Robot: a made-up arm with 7 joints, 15 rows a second.
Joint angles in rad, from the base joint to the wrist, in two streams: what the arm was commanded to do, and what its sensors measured. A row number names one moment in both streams.
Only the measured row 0 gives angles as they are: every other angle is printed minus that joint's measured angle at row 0.
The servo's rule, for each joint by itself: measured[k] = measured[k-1] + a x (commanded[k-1-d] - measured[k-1]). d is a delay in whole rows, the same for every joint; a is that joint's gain. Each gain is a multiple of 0.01, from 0.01 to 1. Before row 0 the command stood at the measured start. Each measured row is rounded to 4 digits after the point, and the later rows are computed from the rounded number. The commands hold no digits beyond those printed.
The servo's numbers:
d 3
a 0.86 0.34 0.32 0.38 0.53 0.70 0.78
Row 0, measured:
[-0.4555, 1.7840, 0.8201, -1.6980, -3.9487, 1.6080, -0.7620]
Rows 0 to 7, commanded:
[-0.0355, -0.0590, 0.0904, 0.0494, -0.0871, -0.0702, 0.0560]
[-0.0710, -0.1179, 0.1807, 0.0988, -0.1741, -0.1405, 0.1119]
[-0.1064, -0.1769, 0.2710, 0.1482, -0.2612, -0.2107, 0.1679]
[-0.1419, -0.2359, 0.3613, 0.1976, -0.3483, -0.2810, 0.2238]
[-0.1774, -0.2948, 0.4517, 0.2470, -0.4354, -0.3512, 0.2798]
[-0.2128, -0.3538, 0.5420, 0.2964, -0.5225, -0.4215, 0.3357]
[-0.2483, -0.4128, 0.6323, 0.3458, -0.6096, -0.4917, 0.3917]
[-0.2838, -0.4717, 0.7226, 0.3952, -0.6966, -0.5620, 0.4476]
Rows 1 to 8, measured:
[0.0000, 0.0000, 0.0000, 0.0000, 0.0000, 0.0000, 0.0000]
[0.0000, 0.0000, 0.0000, 0.0000, 0.0000, 0.0000, 0.0000]
[0.0000, 0.0000, 0.0000, 0.0000, 0.0000, 0.0000, 0.0000]
[-0.0305, -0.0201, 0.0289, 0.0188, -0.0462, -0.0491, 0.0437]
[-0.0653, -0.0534, 0.0775, 0.0492, -0.1140, -0.1131, 0.0969]
[-0.1006, -0.0954, 0.1394, 0.0868, -0.1920, -0.1814, 0.1523]
[-0.1361, -0.1432, 0.2104, 0.1289, -0.2748, -0.2511, 0.2081]
[-0.1716, -0.1947, 0.2876, 0.1738, -0.3599, -0.3212, 0.2640]

